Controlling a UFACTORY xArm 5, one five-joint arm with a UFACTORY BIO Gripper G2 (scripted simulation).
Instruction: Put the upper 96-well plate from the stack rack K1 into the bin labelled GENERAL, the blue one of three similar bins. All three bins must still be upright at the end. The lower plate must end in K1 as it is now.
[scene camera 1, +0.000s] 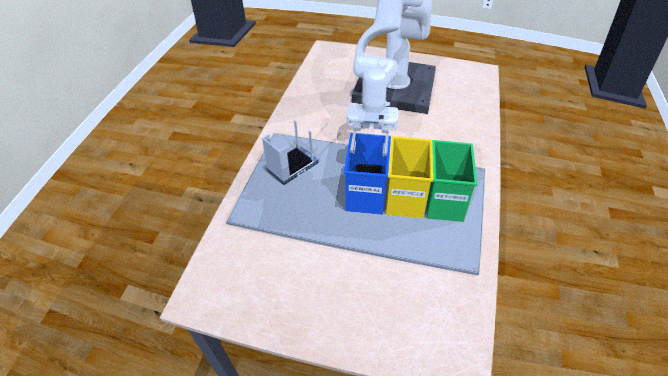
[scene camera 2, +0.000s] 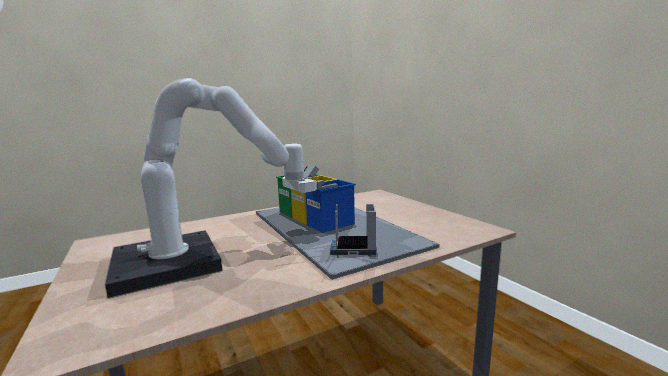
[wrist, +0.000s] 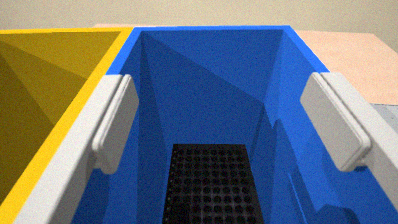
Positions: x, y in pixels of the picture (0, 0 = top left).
A blue bin labelled general shows in scene camera 1, in scene camera 2 (321, 204) and in the wrist view. One and the same spot on the blue bin labelled general: (scene camera 1: 364, 192) is (wrist: 211, 106).
